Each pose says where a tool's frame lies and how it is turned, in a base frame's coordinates. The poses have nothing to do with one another.
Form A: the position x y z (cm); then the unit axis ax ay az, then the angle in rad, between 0 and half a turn.
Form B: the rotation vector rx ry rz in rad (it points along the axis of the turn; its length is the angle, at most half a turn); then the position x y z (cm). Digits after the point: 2 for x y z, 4 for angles.
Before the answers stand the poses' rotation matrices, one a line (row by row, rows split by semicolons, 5 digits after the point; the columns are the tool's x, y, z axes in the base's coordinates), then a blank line. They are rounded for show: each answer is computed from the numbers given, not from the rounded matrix.
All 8 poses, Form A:
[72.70 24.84 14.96 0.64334 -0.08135 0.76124 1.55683]
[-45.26 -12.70 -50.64 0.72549 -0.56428 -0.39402 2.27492]
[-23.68 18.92 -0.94 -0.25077 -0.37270 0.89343 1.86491]
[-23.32 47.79 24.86 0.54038 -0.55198 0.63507 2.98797]
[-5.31 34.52 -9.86 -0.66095 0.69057 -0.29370 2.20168]
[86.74 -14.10 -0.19 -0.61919 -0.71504 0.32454 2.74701]
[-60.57 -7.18 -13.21 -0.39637 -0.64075 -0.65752 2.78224]
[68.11 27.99 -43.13 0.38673 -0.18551 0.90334 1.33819]
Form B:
0.42208 -0.81277 0.40156; 0.70956 0.02049 -0.70434; 0.56424 0.58222 0.58536
0.21970 -0.37408 -0.90099; -0.97471 -0.12282 -0.18668; -0.04083 0.91923 -0.39161
-0.20878 -0.73451 -0.64569; 0.97562 -0.11072 -0.18951; 0.06770 -0.66951 0.73971
-0.40764 -0.69022 0.59785; -0.49586 -0.38245 -0.77965; 0.76678 -0.61427 -0.18635
0.10468 -0.48850 0.86626; -0.96283 0.16832 0.21127; -0.24901 -0.85618 -0.45272
-0.18583 0.72671 -0.66134; 0.97623 0.06011 -0.20825; -0.11158 -0.68431 -0.72060
-0.63194 0.72295 0.27926; 0.26050 -0.14123 0.95509; 0.72993 0.67631 -0.09908
0.34560 -0.93422 0.08831; 0.82381 0.25700 -0.50527; 0.44933 0.24737 0.85843

[1.0016 -0.1266 1.1851 72.70 24.84 14.96]
[1.6504 -1.2837 -0.8964 -45.26 -12.70 -50.64]
[-0.4677 -0.6950 1.6662 -23.68 18.92 -0.94]
[1.6146 -1.6493 1.8976 -23.32 47.79 24.86]
[-1.4552 1.5204 -0.6466 -5.31 34.52 -9.86]
[-1.7009 -1.9642 0.8915 86.74 -14.10 -0.19]
[-1.1028 -1.7827 -1.8294 -60.57 -7.18 -13.21]
[0.5175 -0.2482 1.2088 68.11 27.99 -43.13]

